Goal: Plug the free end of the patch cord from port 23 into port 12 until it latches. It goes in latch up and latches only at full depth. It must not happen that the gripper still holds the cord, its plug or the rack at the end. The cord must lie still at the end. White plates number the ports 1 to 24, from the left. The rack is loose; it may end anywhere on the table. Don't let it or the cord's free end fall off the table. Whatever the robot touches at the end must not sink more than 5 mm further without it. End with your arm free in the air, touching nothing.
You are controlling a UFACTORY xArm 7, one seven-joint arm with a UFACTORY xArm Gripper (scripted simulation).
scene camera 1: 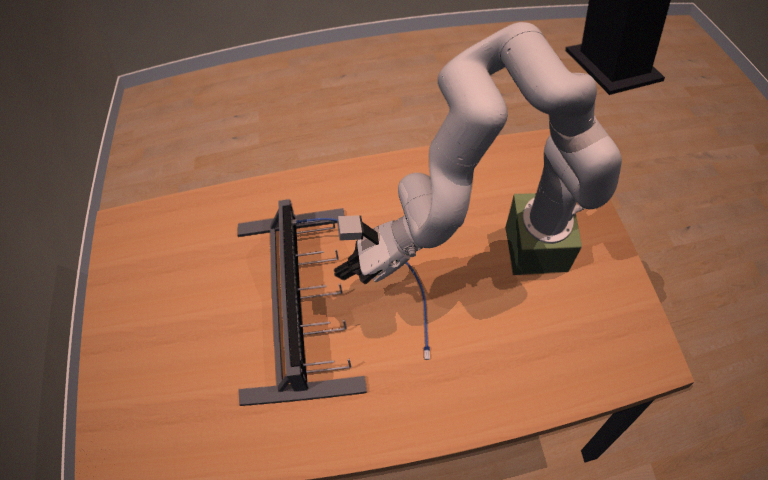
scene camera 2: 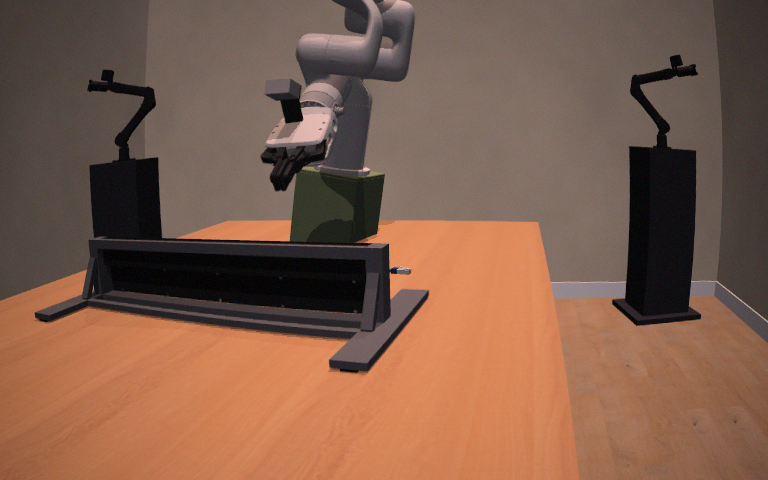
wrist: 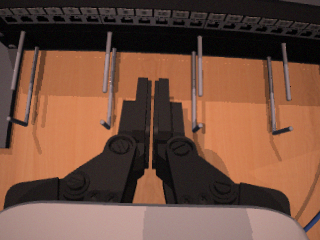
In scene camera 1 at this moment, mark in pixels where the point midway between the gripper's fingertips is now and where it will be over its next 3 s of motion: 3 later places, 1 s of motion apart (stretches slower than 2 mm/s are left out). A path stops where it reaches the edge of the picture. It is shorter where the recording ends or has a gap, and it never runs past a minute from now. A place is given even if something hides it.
My gripper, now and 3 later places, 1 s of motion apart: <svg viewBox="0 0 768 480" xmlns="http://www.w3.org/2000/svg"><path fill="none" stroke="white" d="M338 275L309 291L345 271L354 250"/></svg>
